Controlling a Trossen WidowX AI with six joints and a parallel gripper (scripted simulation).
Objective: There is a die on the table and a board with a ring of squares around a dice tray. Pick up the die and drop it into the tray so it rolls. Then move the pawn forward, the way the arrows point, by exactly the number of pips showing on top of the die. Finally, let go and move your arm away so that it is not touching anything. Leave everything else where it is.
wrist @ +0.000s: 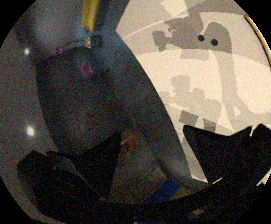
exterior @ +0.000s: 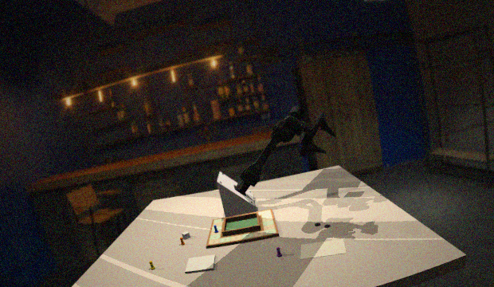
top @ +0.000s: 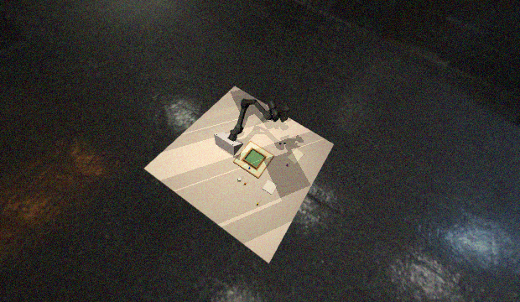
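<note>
The die lies 90 mm behind my gripper tip, 670 mm to the right of it and 280 mm below it. The rest, counted from my gripper tip: purple pawn 240 mm ahead, 330 mm to the right, 270 mm below; then blue pawn 60 mm behind, 530 mm to the right, 260 mm below; then green dice tray 70 mm behind, 420 mm to the right, 280 mm below.
</note>
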